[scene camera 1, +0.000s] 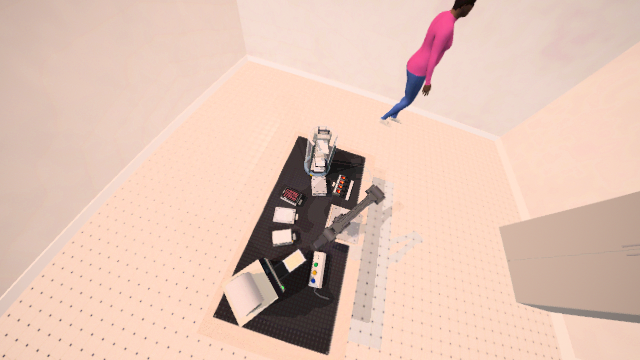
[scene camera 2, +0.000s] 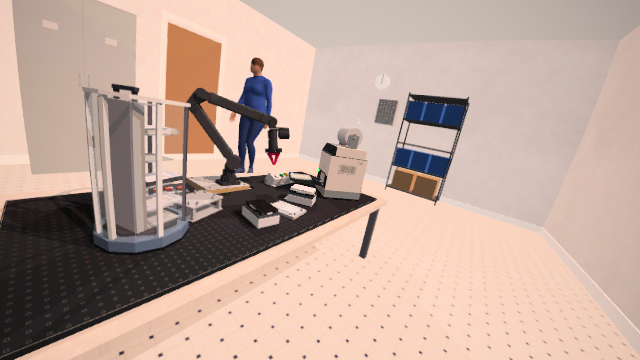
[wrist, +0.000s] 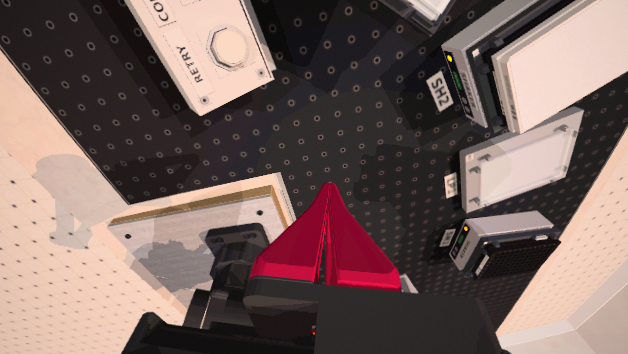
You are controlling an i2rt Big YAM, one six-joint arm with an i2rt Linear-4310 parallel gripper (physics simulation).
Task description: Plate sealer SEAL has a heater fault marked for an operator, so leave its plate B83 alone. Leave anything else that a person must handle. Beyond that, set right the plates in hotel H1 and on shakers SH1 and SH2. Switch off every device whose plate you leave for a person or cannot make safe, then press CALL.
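Places are measured from the arm's base along level axes (x back, y down, z right), in centimetres.
Pixels of known places: gripper, between the fingertips: (scene camera 2: pixel 274 165) (wrist: pixel 328 190); arm's base, origin of its link: (scene camera 2: pixel 228 183) (wrist: pixel 246 251).
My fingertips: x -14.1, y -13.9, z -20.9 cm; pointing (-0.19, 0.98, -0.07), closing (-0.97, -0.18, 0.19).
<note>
For each thing: its top centre in the pictures, then the offset to it from my fingertips. "spot": a spot on its surface instead.
- button box, centre of its top: (scene camera 2: pixel 281 171) (scene camera 1: pixel 318 269) dx +8.7, dy +7.2, dz -14.9 cm
- Shaker SH2, a spot on its surface: (wrist: pixel 464 85) spot: dx -16.7, dy +12.8, dz -0.3 cm
- white-topped plate, centre of its top: (wrist: pixel 585 56) (scene camera 2: pixel 303 187) (scene camera 1: pixel 282 236) dx -23.4, dy +7.3, dz -3.1 cm
- dark plate, centre of its top: (wrist: pixel 516 262) (scene camera 2: pixel 261 204) (scene camera 1: pixel 291 194) dx -30.2, dy +8.6, dz +30.0 cm
- sealer, centre of its top: (scene camera 1: pixel 244 293) (scene camera 2: pixel 349 127) dx -24.4, dy -30.0, dz -36.5 cm
- pale plate, centre of its top: (scene camera 2: pixel 300 175) (scene camera 1: pixel 294 260) dx -9.0, dy +5.0, dz -15.2 cm
- Holder LP1, centre of its top: (wrist: pixel 524 170) (scene camera 2: pixel 286 206) (scene camera 1: pixel 284 214) dx -29.0, dy +13.2, dz +13.7 cm
- holder, centre of its top: (scene camera 2: pixel 198 194) (scene camera 1: pixel 319 183) dx -11.5, dy +7.9, dz +48.3 cm
- box with lit red switches, a spot on its surface: (scene camera 1: pixel 341 186) spot: dx +7.7, dy +10.3, dz +54.4 cm
My gripper (scene camera 2: pixel 273 163) (wrist: pixel 328 190) is shut and empty, above the table between the arm base and the button box. The button box (scene camera 1: pixel 317 270) (scene camera 2: pixel 276 179) (wrist: pixel 215 65) has a white RETRY button; green, amber and blue buttons show in scene camera 1. Shaker SH2 (scene camera 2: pixel 301 199) (wrist: pixel 464 85) bears a white-topped plate (scene camera 1: pixel 282 237) (wrist: pixel 570 70). Shaker SH1 (scene camera 2: pixel 261 218) (wrist: pixel 510 223) bears a dark plate (scene camera 1: pixel 291 195) (wrist: pixel 520 257). Both shakers show amber lights. Hotel H1 (scene camera 1: pixel 320 150) (scene camera 2: pixel 125 165) holds plates on levels. The sealer (scene camera 1: pixel 250 292) (scene camera 2: pixel 344 172) has a pale plate (scene camera 1: pixel 294 260) on its tray.
Holder LP1 (scene camera 1: pixel 285 215) (scene camera 2: pixel 289 209) (wrist: pixel 520 162) lies between the shakers. Another holder (scene camera 1: pixel 319 185) (scene camera 2: pixel 202 206) stands before the hotel, beside a box with lit red switches (scene camera 1: pixel 342 185). A person in pink (scene camera 1: pixel 432 45) and one in blue (scene camera 2: pixel 257 95) stand beyond the table.
</note>
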